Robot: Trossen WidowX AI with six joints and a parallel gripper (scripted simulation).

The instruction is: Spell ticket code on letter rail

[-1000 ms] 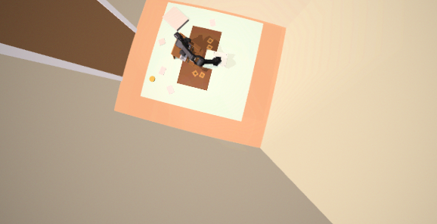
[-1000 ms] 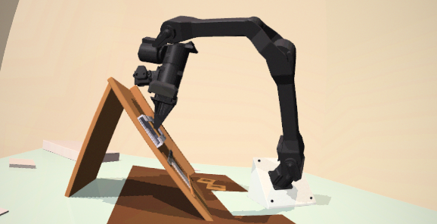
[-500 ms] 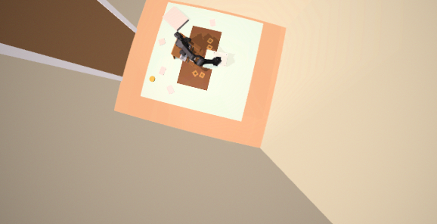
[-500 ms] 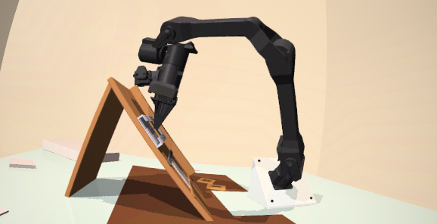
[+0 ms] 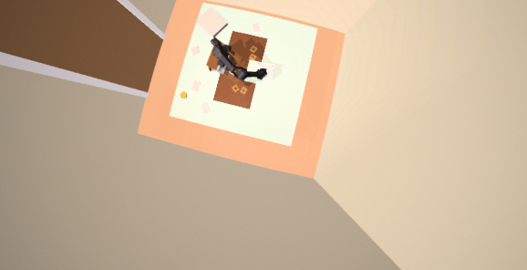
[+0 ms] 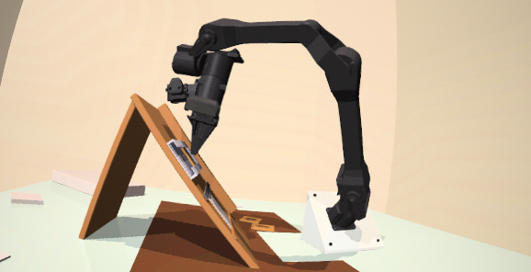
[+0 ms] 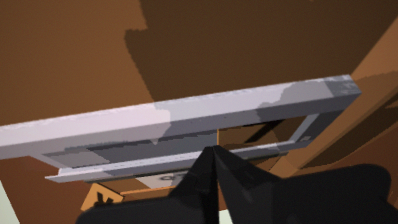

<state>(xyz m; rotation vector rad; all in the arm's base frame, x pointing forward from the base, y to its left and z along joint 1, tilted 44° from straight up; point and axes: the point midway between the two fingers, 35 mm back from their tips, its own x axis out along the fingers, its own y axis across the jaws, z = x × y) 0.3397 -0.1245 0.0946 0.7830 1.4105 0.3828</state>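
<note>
The orange letter tile lies 30 mm to the right of my gripper tip and 10 mm below it. Also, from my gripper tip: brown mat 180 mm below, 140 mm behind; then white ticket 90 mm below, 50 mm to the left, 50 mm behind; then block 400 mm ahead, 170 mm below, 150 mm to the right.
</note>
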